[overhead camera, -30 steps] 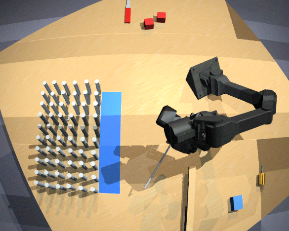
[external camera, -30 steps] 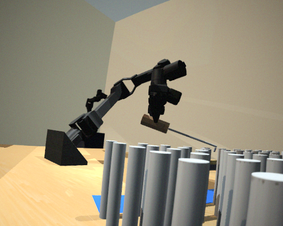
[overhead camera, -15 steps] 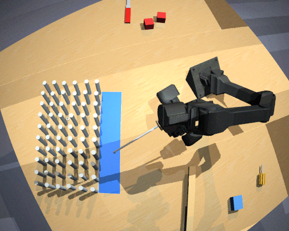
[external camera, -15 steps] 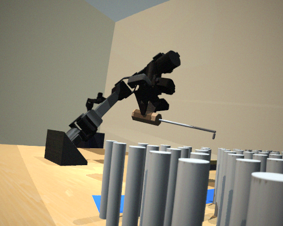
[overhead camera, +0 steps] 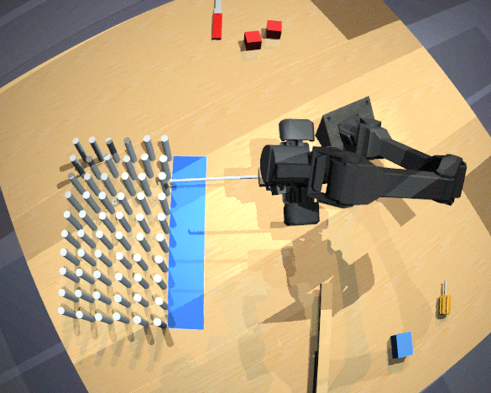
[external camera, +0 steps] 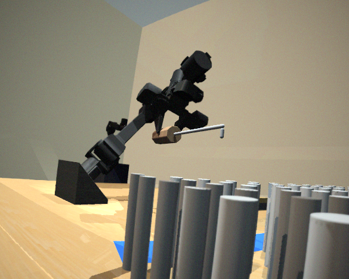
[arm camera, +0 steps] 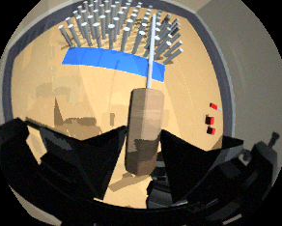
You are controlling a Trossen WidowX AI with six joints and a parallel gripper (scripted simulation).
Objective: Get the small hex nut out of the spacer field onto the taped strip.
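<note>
Right now my gripper tip is 200 mm short of the blue taped strip, 30 mm to the left of it and 190 mm above it. Round my gripper tip: thin metal hook tool: 90 mm ahead, 50 mm to the right; then blue block: 80 mm behind, 450 mm to the left, 170 mm below; then yellow-handled screwdriver: 240 mm behind, 440 mm to the left, 180 mm below.
</note>
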